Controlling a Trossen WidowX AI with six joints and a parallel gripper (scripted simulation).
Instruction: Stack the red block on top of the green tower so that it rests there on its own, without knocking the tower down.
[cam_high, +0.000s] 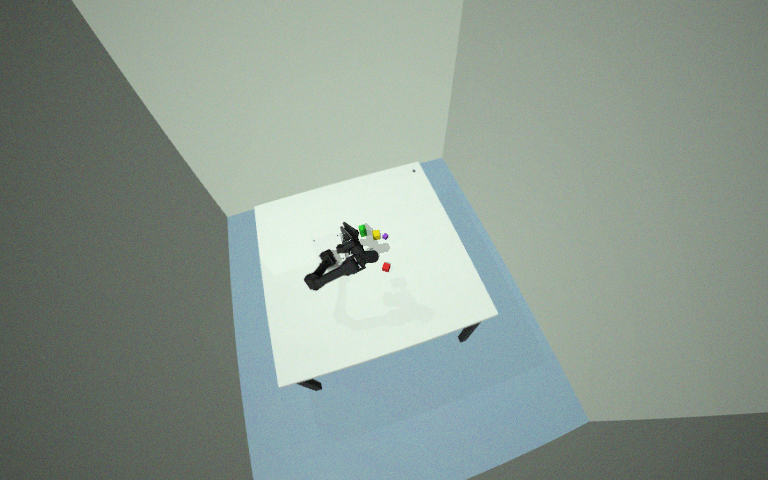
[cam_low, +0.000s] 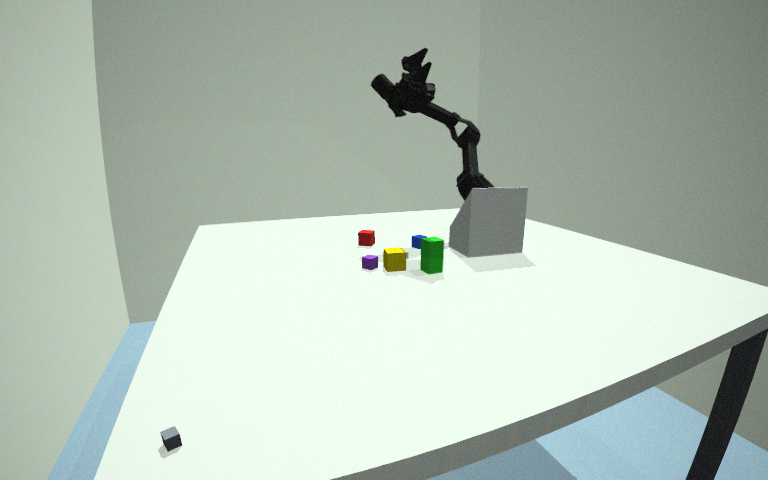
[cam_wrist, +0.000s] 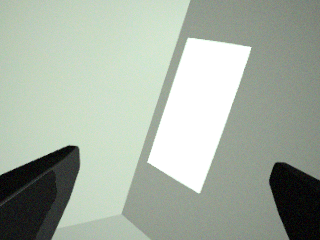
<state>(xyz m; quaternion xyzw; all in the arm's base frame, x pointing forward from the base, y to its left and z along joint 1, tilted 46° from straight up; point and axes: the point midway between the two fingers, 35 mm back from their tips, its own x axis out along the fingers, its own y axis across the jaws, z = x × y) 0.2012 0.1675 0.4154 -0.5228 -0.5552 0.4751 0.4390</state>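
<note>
Now: the red block 54 cm below my gripper tip, 19 cm ahead of it and 3 cm to the right of it. Also, from my gripper tip: small purple block: 55 cm below, 27 cm ahead, 18 cm to the left; yellow block: 54 cm below, 22 cm ahead, 21 cm to the left; blue block: 55 cm below, 6 cm to the left, 6 cm ahead.
</note>
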